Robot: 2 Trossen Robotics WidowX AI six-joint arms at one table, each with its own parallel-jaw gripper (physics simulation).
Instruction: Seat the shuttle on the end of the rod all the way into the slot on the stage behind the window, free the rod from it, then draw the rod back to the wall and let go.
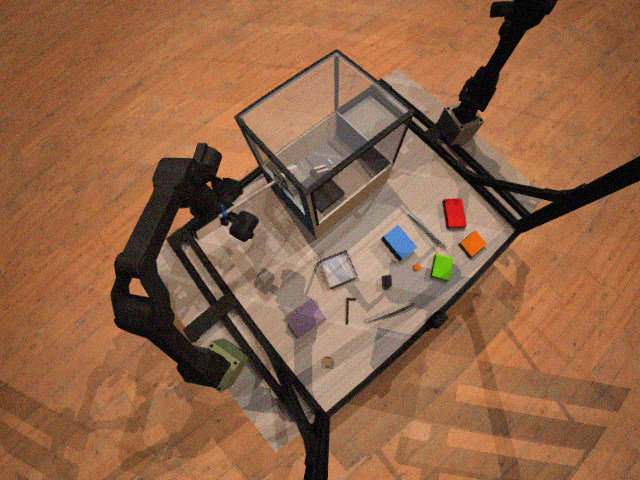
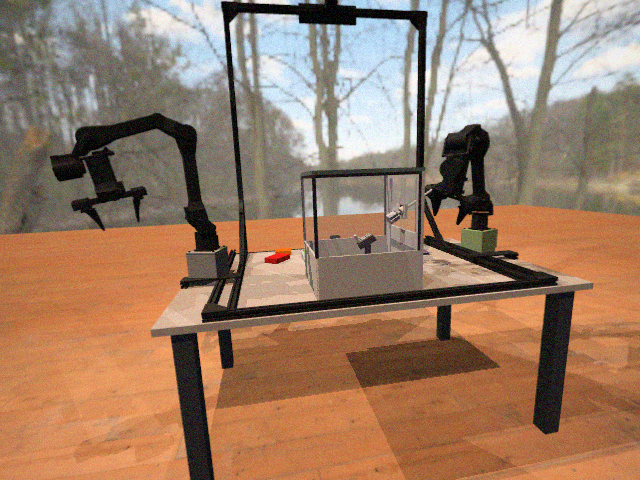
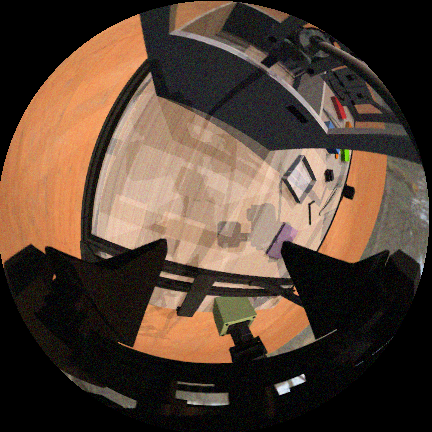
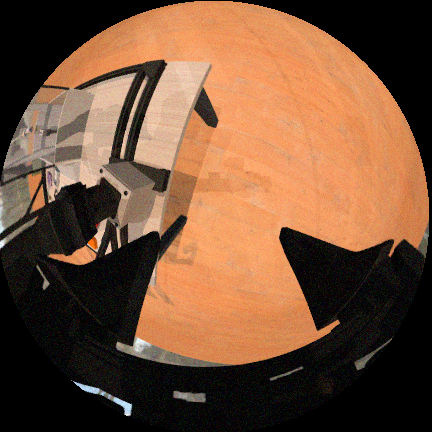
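Note:
The thin pale rod passes through the side wall of the glazed box, tilted. A blue collar shows near its outer end. The pale shuttle is at the rod's inner end, close inside the wall, above and apart from the stage. The stage's slot is too small to make out. My left gripper is open and empty beside the rod's outer part. My right gripper is open and empty, far outside the box.
A notebook-like frame, a purple block, a blue block, a red block, an orange block and a green block lie on the table. Dark rails edge the table.

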